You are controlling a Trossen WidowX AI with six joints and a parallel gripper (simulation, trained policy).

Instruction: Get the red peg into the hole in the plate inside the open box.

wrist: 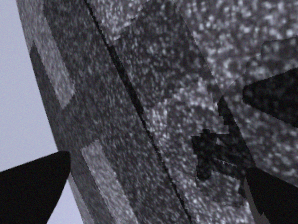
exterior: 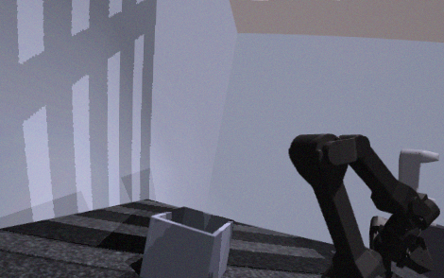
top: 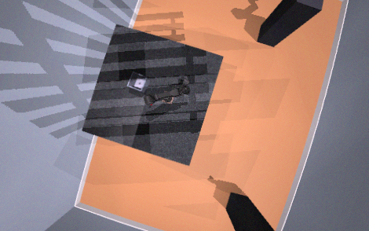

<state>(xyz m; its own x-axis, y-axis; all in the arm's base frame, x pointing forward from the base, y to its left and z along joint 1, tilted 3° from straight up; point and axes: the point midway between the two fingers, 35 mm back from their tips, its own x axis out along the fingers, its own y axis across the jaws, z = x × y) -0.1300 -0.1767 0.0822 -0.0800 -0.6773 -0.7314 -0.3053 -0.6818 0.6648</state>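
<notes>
Right now my gripper tip is 310 mm to the right of the red peg, 300 mm short of it and 40 mm above it. Round my gripper tip: pale plate (470 mm ahead, 120 mm to the left, 40 mm below).
</notes>
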